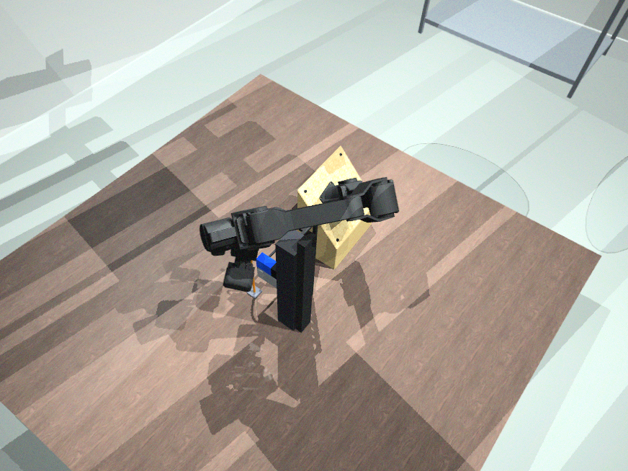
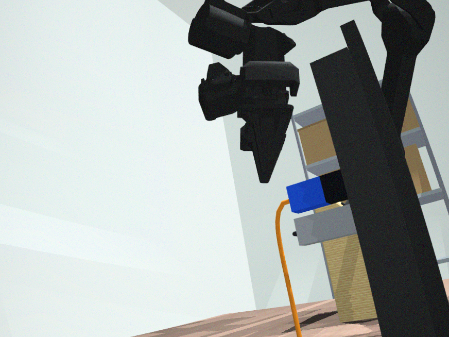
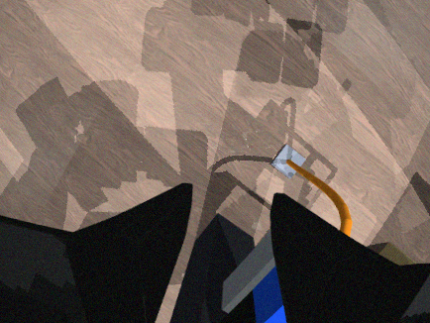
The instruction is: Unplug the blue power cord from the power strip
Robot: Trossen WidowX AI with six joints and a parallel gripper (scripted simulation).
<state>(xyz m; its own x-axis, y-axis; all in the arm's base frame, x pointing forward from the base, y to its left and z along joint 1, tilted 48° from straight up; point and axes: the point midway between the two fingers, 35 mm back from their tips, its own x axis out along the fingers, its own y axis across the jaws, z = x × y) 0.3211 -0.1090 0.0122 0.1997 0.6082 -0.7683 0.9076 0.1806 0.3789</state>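
Now: gripper tip 60 mm past the blue plug, 50 mm to the right of it and 10 mm above it.
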